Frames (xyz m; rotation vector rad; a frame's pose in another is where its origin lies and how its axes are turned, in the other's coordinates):
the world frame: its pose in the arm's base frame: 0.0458 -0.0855 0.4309 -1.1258 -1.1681 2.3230
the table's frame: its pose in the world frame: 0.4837 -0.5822 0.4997 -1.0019 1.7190 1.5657
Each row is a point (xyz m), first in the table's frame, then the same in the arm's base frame.
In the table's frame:
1: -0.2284 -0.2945 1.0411
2: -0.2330 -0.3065 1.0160
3: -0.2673 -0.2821 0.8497
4: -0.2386 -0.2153 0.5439
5: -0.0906 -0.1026 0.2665
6: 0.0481 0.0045 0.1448
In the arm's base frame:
1: -0.7398 -0.1453 -0.2009
2: -0.7510 -0.1224 -0.1888
3: -0.8144 -0.0528 -0.0454
4: -0.8390 0.0791 0.2389
5: -0.7360 0.1861 0.5380
6: -0.6114 0.2049 0.7102

